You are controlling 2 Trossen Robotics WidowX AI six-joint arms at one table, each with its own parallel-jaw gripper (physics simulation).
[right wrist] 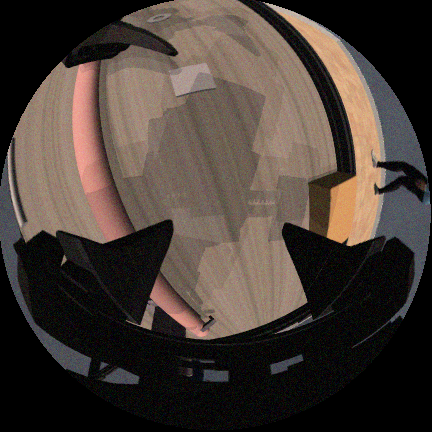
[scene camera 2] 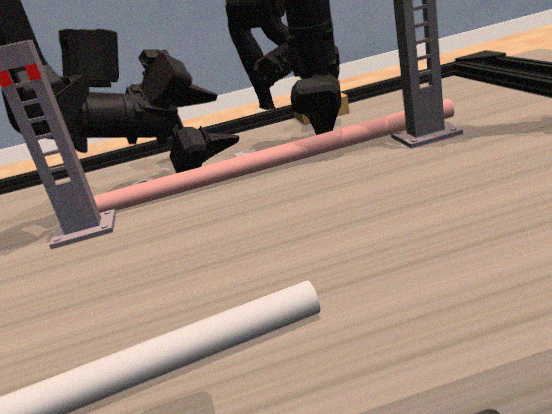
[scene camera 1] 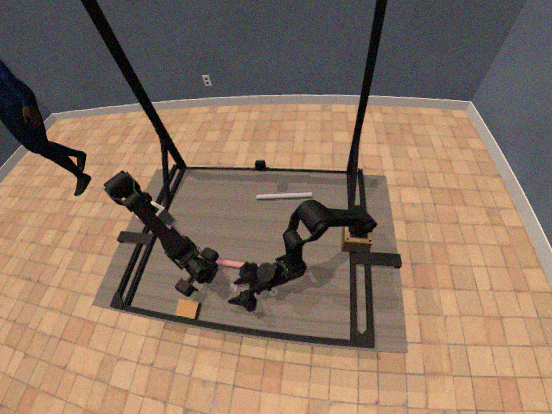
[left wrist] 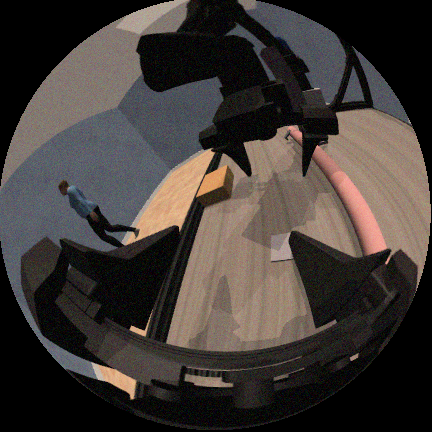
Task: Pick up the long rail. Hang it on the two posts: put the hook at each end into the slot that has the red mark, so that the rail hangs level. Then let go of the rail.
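Seen in the pictures: left gripper, fingertip midpoint: [scene camera 2: 227, 117] [scene camera 1: 231, 292] [left wrist: 236, 234]; right gripper, fingertip midpoint: [right wrist: 229, 227] [scene camera 2: 325, 131] [left wrist: 275, 174]; left arm's base, origin of the base link: [scene camera 1: 358, 230]; right arm's base, origin of the base link: [left wrist: 304, 89].
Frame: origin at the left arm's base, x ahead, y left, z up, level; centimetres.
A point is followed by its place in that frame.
The long pink rail [scene camera 1: 231, 263] @[y 16.3, x 46.4, z -6.6 cm] [scene camera 2: 250, 161] @[y 15.0, x 43.6, z -7.2 cm] [left wrist: 352, 200] @[y 16.8, x 45.4, z -6.7 cm] [right wrist: 90, 130] @[y 17.1, x 45.7, z -7.1 cm] lies on the table. In scene camera 2 it runs behind the feet of the left post [scene camera 2: 75, 200] @[y 10.6, x 22.9, z -5.1 cm] and the right post [scene camera 2: 425, 110] @[y 12.2, x 66.2, z -5.6 cm]. A small dark hook [left wrist: 288, 134] @[y 17.7, x 68.8, z -7.3 cm] [right wrist: 208, 324] @[y 18.0, x 69.2, z -7.2 cm] shows at one end. A red mark [scene camera 2: 32, 71] @[y 10.6, x 23.8, z 9.4 cm] flanks the left post's top slot; the right post's top is out of view. My left gripper [scene camera 1: 233, 292] @[y 27.6, x 42.7, z -3.9 cm] [scene camera 2: 226, 117] @[y 27.6, x 42.7, z -3.9 cm] [left wrist: 236, 234] @[y 27.6, x 42.7, z -3.9 cm] is open and empty beside the rail. My right gripper [scene camera 1: 198, 272] @[y 24.1, x 56.0, z -8.6 cm] [left wrist: 275, 174] @[y 24.1, x 56.0, z -8.6 cm] [right wrist: 229, 227] @[y 24.1, x 56.0, z -8.6 cm] is open and empty, also beside the rail.
A white rod [scene camera 1: 284, 195] @[y -17.9, x 30.8, z -7.0 cm] [scene camera 2: 165, 350] @[y -18.9, x 32.9, z -7.3 cm] lies farther from the grippers. An orange block [scene camera 1: 187, 308] @[y 35.8, x 58.3, z -6.4 cm] [left wrist: 216, 186] @[y 34.0, x 55.1, z -6.4 cm] [right wrist: 342, 210] @[y 35.4, x 57.6, z -6.4 cm] sits by the black frame edge near my right gripper. A pale square [left wrist: 281, 247] @[y 25.1, x 43.8, z -9.1 cm] [right wrist: 192, 79] @[y 24.8, x 44.2, z -9.1 cm] lies on the table between the arms.
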